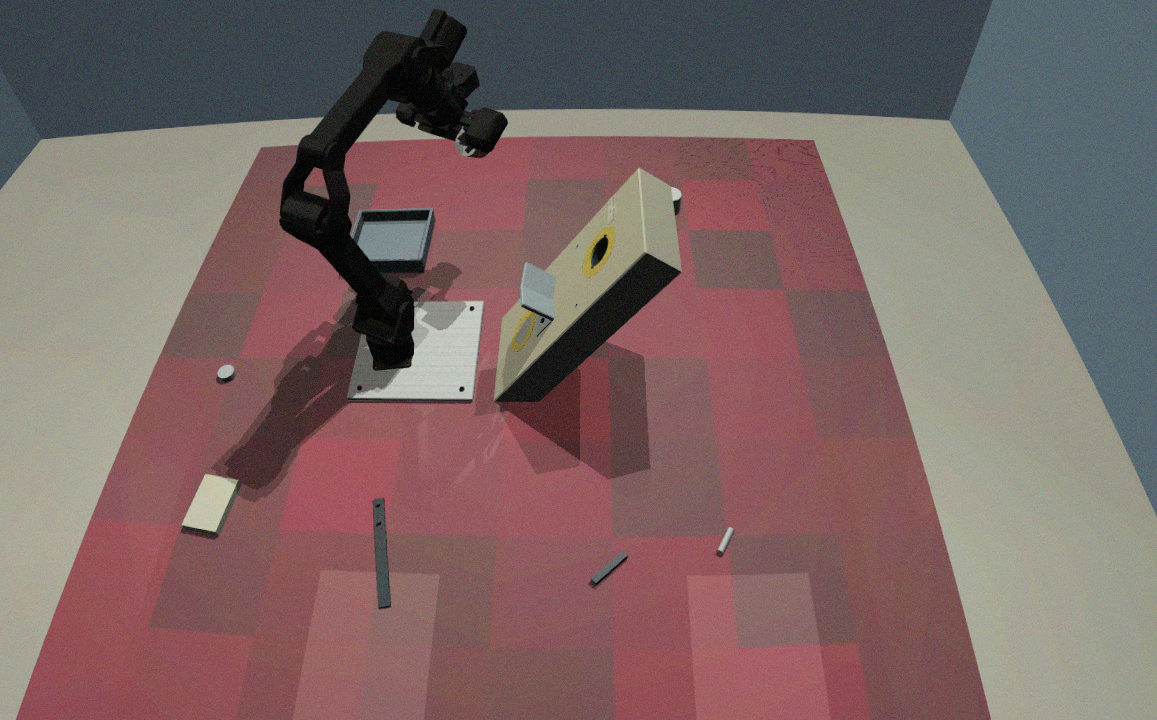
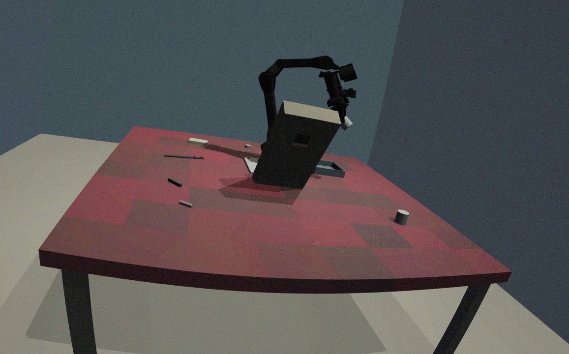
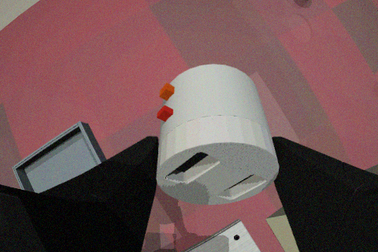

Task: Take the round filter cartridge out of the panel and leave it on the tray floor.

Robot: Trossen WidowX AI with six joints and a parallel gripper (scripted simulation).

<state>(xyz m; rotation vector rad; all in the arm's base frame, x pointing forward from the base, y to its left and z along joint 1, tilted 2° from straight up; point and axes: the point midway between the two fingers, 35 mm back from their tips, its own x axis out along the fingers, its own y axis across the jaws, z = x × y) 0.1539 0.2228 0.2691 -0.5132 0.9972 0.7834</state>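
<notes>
The grey tray is 25 cm below my gripper tip, 19 cm behind it and 6 cm to the left of it. Also, from my gripper tip: beige service panel (26 cm to the right, 14 cm ahead, 11 cm below); then grey shelf (26 cm to the right, 12 cm below, 9 cm ahead); then round filter cartridge (right at my gripper tip).
</notes>
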